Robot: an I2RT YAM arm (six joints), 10 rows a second.
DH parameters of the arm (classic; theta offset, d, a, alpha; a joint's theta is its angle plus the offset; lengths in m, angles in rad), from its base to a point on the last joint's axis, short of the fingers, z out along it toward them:
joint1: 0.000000 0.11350 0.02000 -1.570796
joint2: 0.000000 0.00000 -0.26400 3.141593
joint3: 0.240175 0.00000 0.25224 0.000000
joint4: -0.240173 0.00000 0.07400 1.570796
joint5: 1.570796 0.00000 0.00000 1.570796
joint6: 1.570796 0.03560 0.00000 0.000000
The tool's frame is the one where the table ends.
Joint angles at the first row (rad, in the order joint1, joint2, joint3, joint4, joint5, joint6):
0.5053, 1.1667, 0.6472, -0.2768, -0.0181, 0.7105
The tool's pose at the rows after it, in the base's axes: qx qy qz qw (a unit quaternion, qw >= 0); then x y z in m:
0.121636, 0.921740, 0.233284, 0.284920, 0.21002, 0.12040, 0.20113
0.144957, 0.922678, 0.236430, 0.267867, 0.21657, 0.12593, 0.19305
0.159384, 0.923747, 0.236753, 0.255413, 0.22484, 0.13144, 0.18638
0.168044, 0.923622, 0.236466, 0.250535, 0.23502, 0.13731, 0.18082
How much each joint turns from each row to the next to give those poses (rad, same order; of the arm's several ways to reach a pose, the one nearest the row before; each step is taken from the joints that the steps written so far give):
0.0114, 0.0474, 0.0046, 0.0222, -0.0080, 0.0790
0.0057, 0.0576, 0.0102, 0.0236, -0.0038, 0.0560
0.0019, 0.0606, 0.0199, 0.0214, -0.0042, 0.0332
0.0000, 0.0630, 0.0263, 0.0286, 0.0003, 0.0180

